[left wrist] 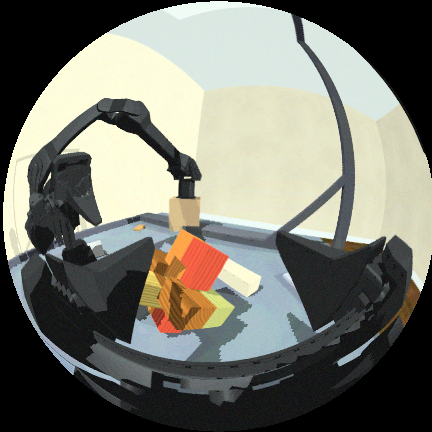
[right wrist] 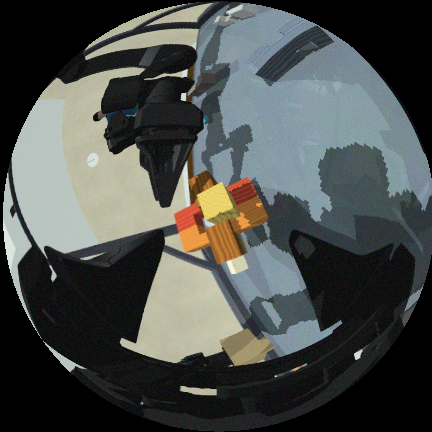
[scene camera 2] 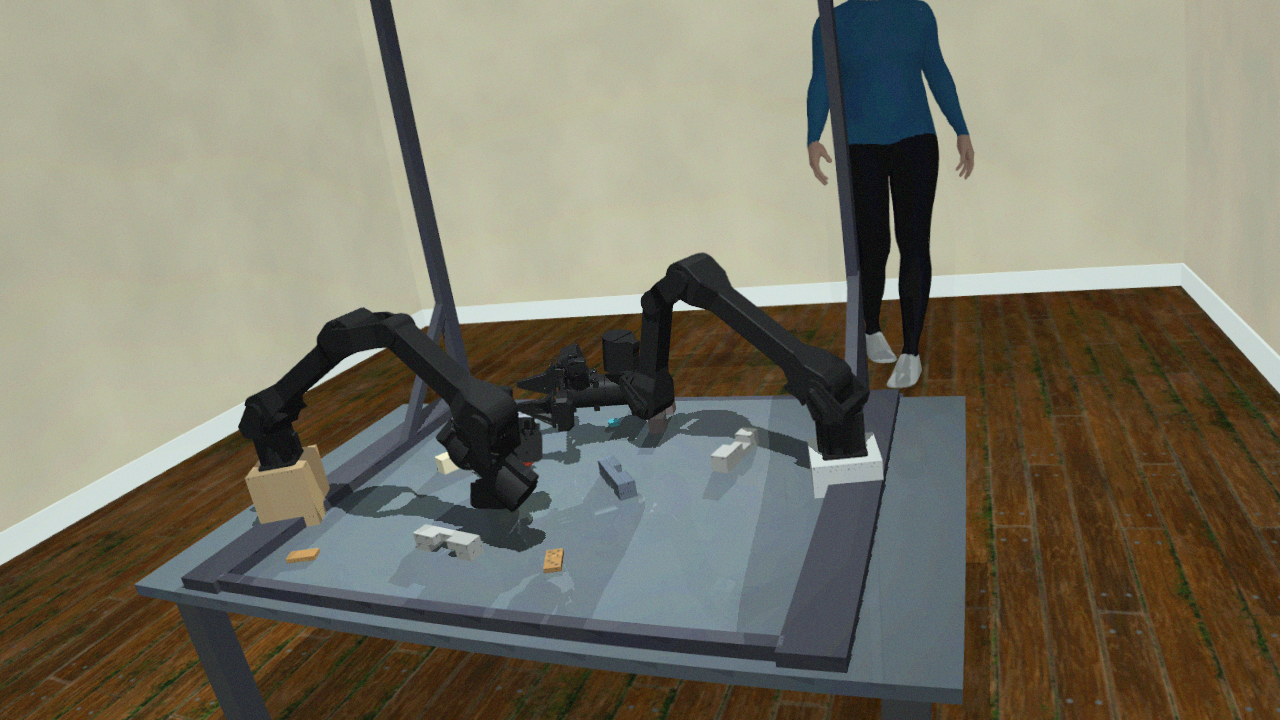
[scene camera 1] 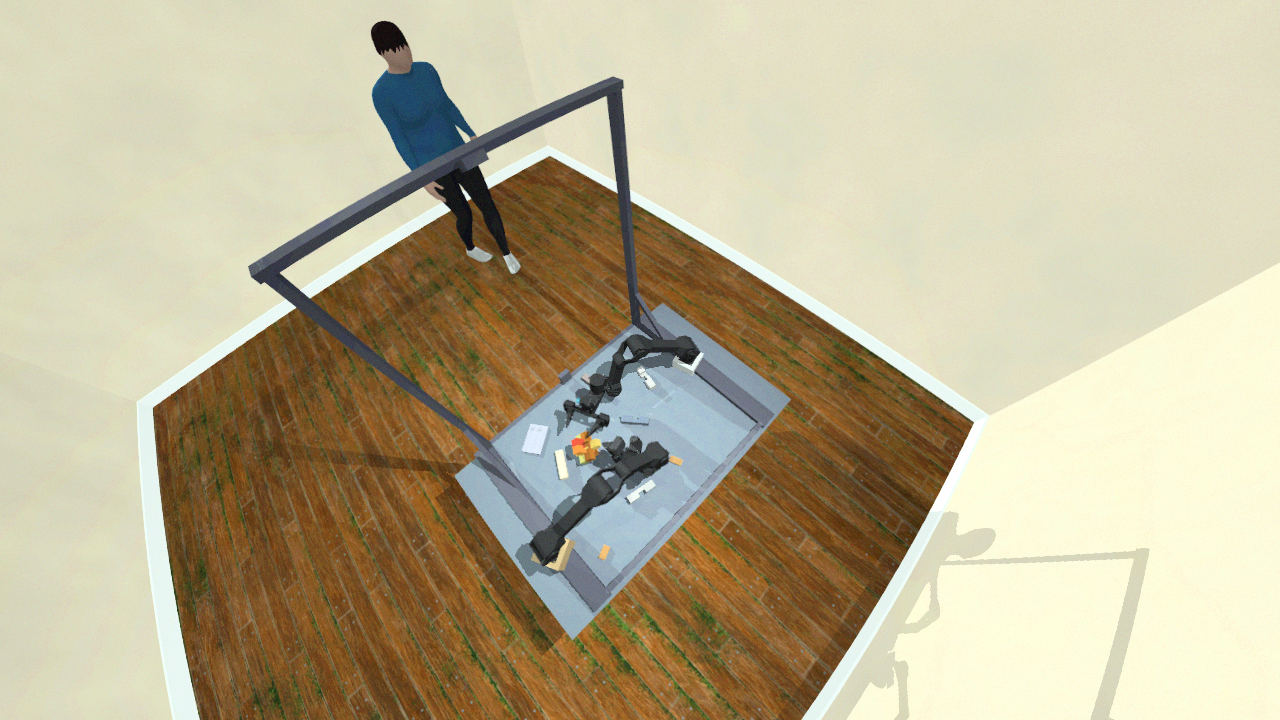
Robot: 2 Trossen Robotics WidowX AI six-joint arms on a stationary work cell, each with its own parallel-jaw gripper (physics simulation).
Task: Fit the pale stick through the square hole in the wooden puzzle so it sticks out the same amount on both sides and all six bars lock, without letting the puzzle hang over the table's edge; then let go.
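Frame: origin at the left arm's base, x back, y up, z left, level; centimetres.
Where they show: left gripper, fingertip midpoint: (left wrist: 214, 241) (right wrist: 160, 202) (scene camera 2: 515, 395) (scene camera 1: 577, 431); right gripper, fingertip midpoint: (left wrist: 100, 256) (right wrist: 229, 236) (scene camera 1: 606, 450); left arm's base, origin of the base link: (scene camera 2: 843, 449) (scene camera 1: 688, 357); right arm's base, origin of the base link: (left wrist: 185, 197) (right wrist: 228, 357) (scene camera 2: 281, 461) (scene camera 1: 550, 550).
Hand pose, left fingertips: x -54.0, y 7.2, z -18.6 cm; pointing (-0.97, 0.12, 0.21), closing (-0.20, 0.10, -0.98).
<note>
Things, the pixels of their top centre, and the offset from my left fingertips.
- pale stick, middle of its top: (left wrist: 229, 265) (scene camera 2: 464, 447) (right wrist: 223, 247) (scene camera 1: 561, 463) dx -12.2, dy -9.4, dz -1.1 cm
- blue-grey notched block, middle of its top: (scene camera 2: 615, 469) (scene camera 1: 635, 419) dx +18.5, dy -9.4, dz +13.5 cm
- white flat box, middle of its top: (scene camera 1: 535, 438) dx -9.8, dy -11.6, dz -17.7 cm
The wooden puzzle (scene camera 1: 586, 450) (left wrist: 205, 262) (right wrist: 217, 200), made of red, orange and yellow bars, sits on the table; in scene camera 2 the right arm mostly hides it. The pale stick (scene camera 1: 561, 463) (scene camera 2: 444, 462) (left wrist: 243, 278) (right wrist: 237, 265) lies flat on the table beside the puzzle, apart from both grippers. I cannot clearly make out the square hole. My left gripper (left wrist: 214, 241) is open and empty, close to the puzzle. My right gripper (right wrist: 229, 236) is open and empty, low on the puzzle's other side, facing it; its fingers are hidden behind its arm in scene camera 2.
A blue-grey notched block (scene camera 1: 634, 420) (scene camera 2: 617, 478) lies mid-table. White notched blocks (scene camera 1: 640, 491) (scene camera 2: 733, 450) and orange tiles (scene camera 1: 604, 552) (scene camera 2: 553, 560) lie around it. A white flat box (scene camera 1: 535, 438) lies near the pale stick. A raised dark frame edges the table.
</note>
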